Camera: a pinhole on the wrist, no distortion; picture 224 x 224 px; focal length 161.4 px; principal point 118.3 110.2 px. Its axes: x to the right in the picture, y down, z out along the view. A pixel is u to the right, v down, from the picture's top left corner.
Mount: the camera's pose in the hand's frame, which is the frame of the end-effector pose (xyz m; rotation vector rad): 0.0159 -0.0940 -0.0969 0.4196 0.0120 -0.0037
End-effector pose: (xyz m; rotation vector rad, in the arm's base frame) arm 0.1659 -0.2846 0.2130 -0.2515 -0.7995 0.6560
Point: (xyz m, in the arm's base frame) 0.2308 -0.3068 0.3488
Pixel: 214 166
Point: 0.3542 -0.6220 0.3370
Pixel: outside the picture
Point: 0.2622 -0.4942 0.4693
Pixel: 146 41
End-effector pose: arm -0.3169 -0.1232 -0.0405 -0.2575 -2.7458 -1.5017
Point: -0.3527 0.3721 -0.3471
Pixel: 134 211
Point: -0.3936 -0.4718 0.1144
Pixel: behind the camera
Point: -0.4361 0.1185 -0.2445
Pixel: 171 199
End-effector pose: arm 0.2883 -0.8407 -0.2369 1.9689 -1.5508 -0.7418
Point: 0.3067 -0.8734 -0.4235
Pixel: 145 149
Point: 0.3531 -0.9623 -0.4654
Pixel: 210 120
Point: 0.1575 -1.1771 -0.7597
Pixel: 211 149
